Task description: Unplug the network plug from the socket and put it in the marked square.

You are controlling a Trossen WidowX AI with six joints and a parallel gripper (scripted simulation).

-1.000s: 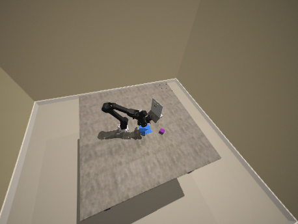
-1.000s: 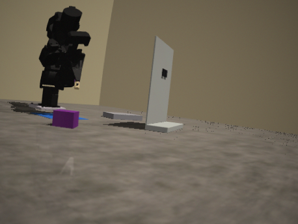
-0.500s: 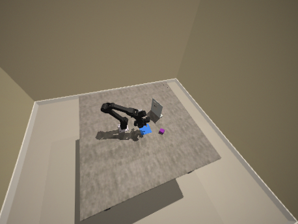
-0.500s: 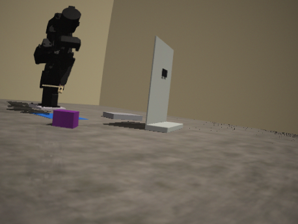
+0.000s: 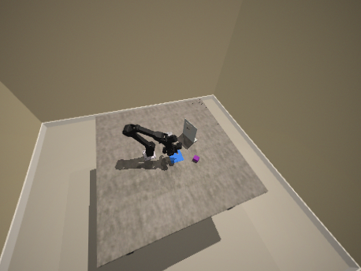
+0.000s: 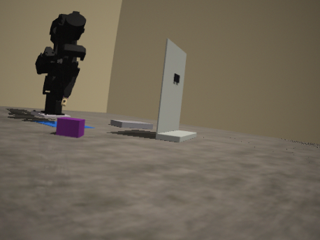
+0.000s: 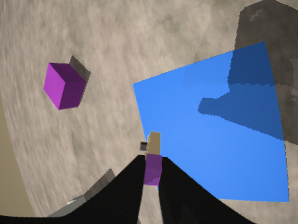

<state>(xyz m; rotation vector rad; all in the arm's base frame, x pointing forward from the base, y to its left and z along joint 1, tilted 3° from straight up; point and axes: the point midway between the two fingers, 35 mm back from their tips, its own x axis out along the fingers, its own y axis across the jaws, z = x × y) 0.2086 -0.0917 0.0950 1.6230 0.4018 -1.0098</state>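
Right now my gripper tip is 6 cm above the blue marked square and 1 cm past it. Round my gripper tip: white upright panel: 19 cm ahead, 18 cm to the left, 3 cm above; then network plug: right at my gripper tip; then flat grey slab: 24 cm to the left, 6 cm below.
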